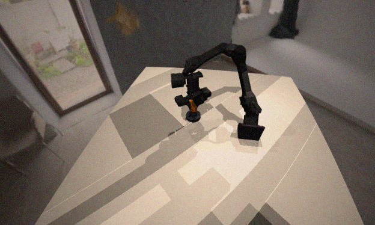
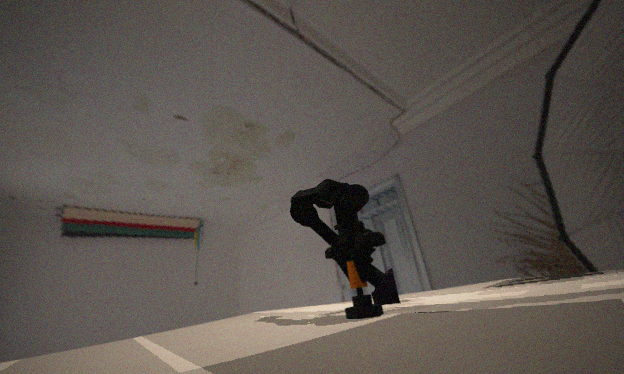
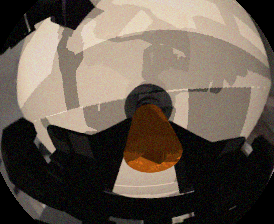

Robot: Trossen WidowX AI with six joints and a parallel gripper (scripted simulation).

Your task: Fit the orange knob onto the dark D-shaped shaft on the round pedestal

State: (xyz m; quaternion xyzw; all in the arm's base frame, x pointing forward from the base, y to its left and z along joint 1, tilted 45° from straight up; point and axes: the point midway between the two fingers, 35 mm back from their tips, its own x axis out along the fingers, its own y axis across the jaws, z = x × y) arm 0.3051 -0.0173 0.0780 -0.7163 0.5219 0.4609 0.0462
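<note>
The orange knob is 20 mm above my gripper tip. The rest, counted from my gripper tip: round dark pedestal 40 mm below.
</note>
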